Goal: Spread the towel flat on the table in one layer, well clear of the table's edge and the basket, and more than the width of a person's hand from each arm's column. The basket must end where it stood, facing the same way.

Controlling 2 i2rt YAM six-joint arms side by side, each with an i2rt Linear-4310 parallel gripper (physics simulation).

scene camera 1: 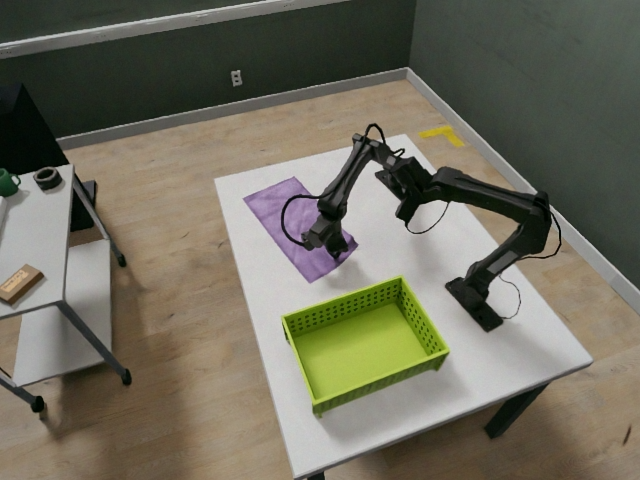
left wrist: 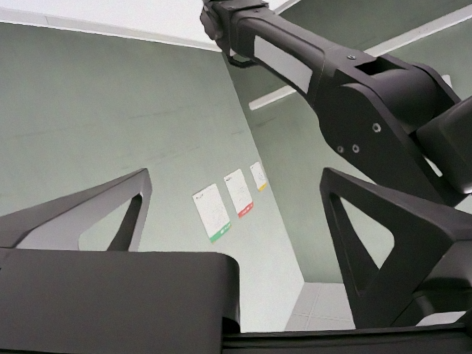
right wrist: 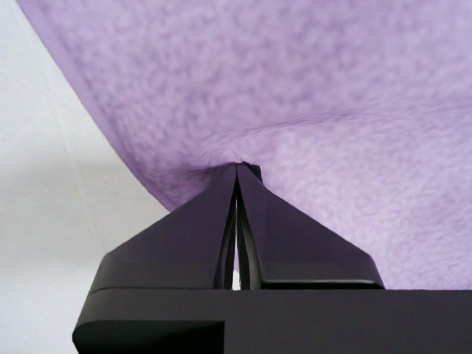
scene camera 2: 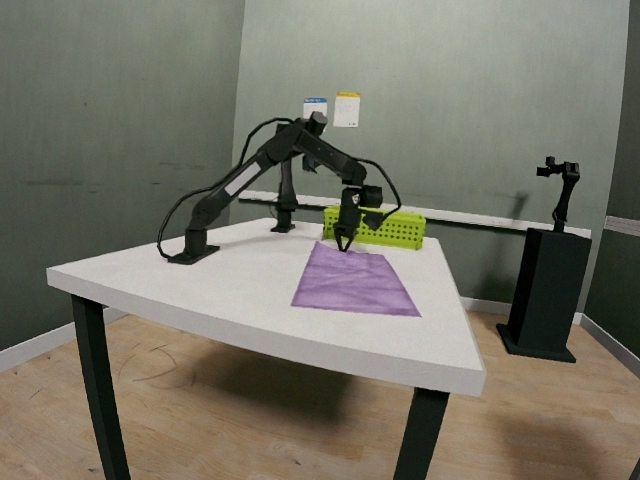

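Observation:
The purple towel (scene camera 1: 276, 206) (scene camera 2: 356, 289) (right wrist: 300, 75) lies spread on the white table, with light wrinkles and creases near its basket-side edge. My right gripper (scene camera 1: 337, 254) (scene camera 2: 343, 250) (right wrist: 236, 178) is shut on the towel close to that edge; a crease runs from the fingertips. My left gripper (left wrist: 235, 177) is open and empty, raised off the table, with its wrist camera facing the wall. The green basket (scene camera 1: 382, 383) (scene camera 2: 403, 232) stands upright and empty, apart from the towel. The right gripper hides part of the towel in scene camera 1.
The right arm's column (scene camera 2: 195, 242) and the left arm's column (scene camera 1: 473, 295) (scene camera 2: 284, 217) stand along one side of the table (scene camera 1: 542, 356). The right forearm crosses above the table and towel. A side cart (scene camera 1: 65, 248) stands apart at the left in scene camera 1.

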